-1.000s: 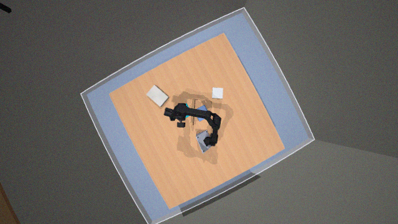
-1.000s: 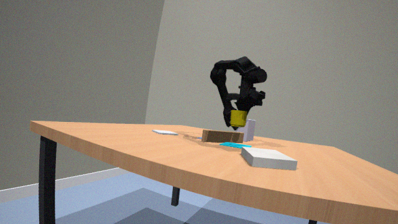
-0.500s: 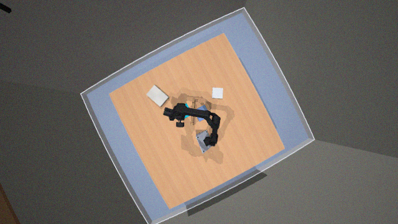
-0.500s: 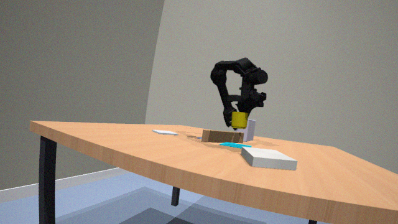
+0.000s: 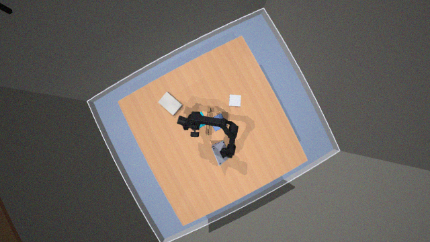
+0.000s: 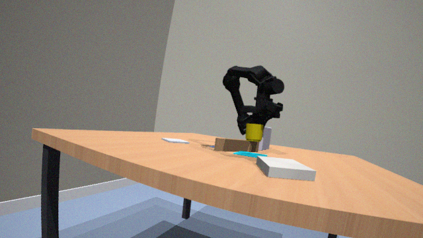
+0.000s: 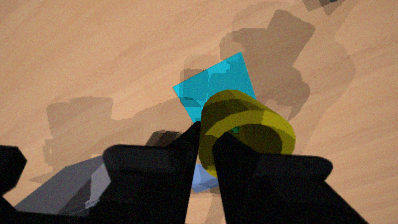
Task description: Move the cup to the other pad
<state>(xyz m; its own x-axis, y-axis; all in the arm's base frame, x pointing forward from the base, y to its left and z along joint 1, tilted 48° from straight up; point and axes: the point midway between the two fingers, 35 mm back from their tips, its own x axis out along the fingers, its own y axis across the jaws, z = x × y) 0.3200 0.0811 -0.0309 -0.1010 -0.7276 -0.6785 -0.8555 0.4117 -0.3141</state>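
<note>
Now: gripper tip 2 cm short of the cyan pad, 2 cm to the left of it and 10 cm above it. Also, from my gripper tip: low wooden block 2 cm behind, 9 cm to the right, 8 cm below; blue pad 7 cm behind, 16 cm to the right, 10 cm below; yellow cup 2 cm ahead, 2 cm to the right.
</note>
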